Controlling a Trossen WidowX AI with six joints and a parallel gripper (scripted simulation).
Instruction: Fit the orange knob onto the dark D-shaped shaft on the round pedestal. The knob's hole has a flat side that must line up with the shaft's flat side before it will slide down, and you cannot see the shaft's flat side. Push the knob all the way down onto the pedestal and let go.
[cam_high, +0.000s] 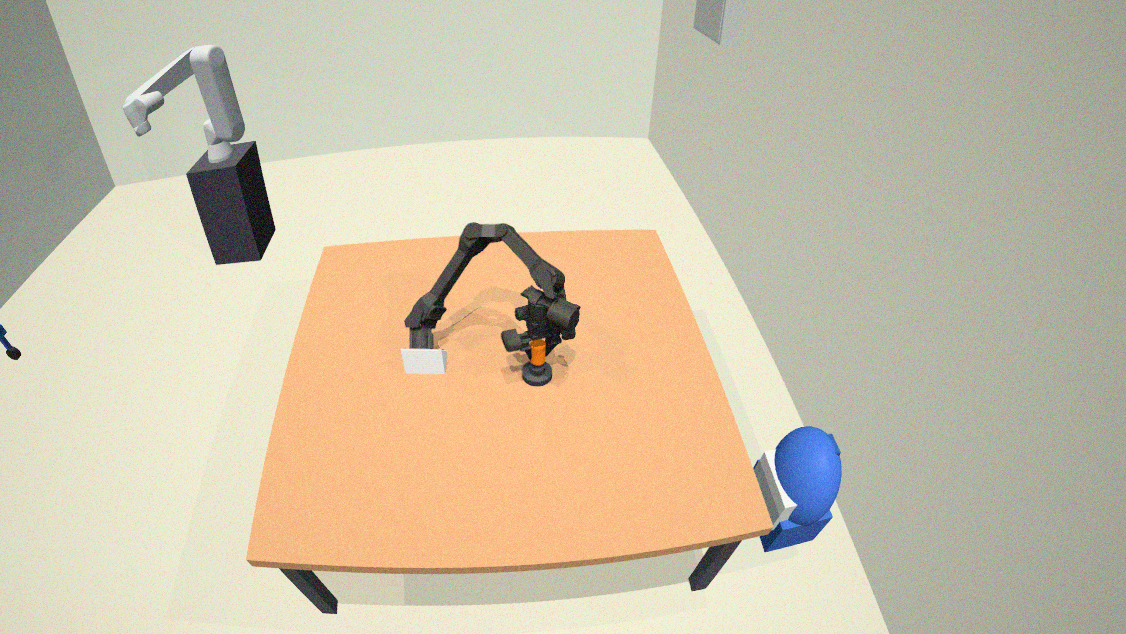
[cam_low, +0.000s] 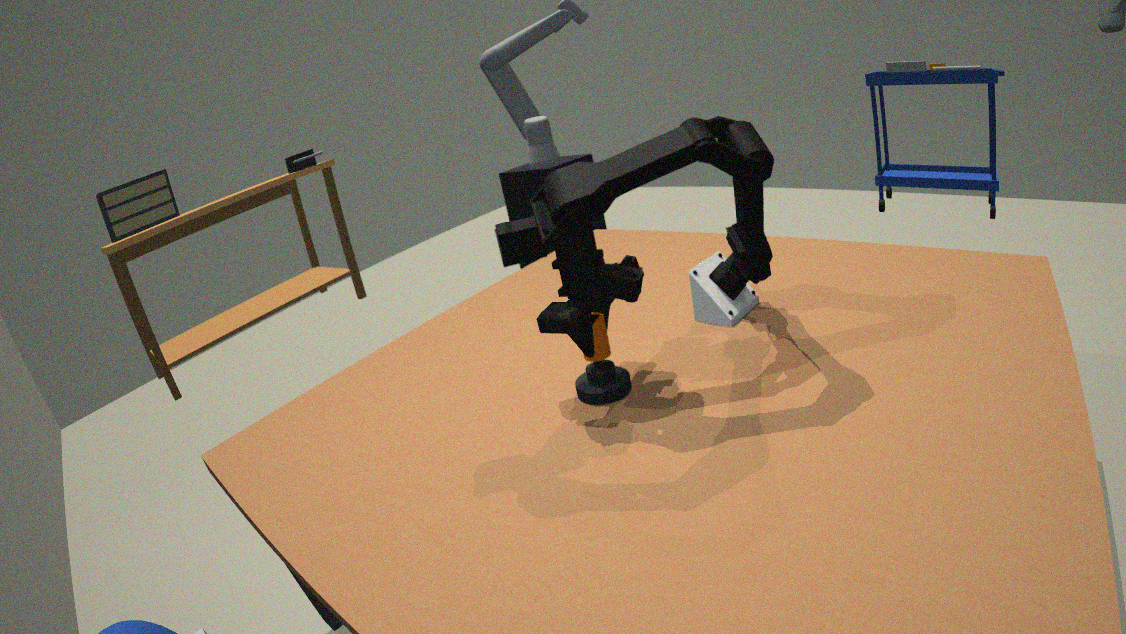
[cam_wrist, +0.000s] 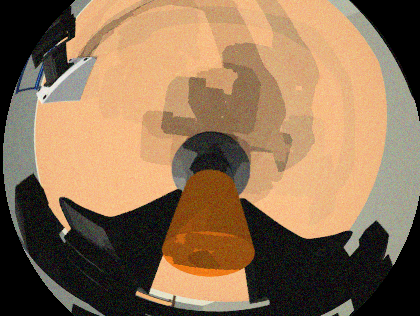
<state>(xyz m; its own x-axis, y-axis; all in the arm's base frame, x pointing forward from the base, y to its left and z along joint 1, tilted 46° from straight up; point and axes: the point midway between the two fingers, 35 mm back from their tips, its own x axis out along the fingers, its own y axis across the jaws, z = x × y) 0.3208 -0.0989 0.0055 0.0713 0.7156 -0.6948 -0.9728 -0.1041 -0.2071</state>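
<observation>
My gripper tip is 20 mm below the orange knob. Round my gripper tip: dark round pedestal (40 mm below).
</observation>
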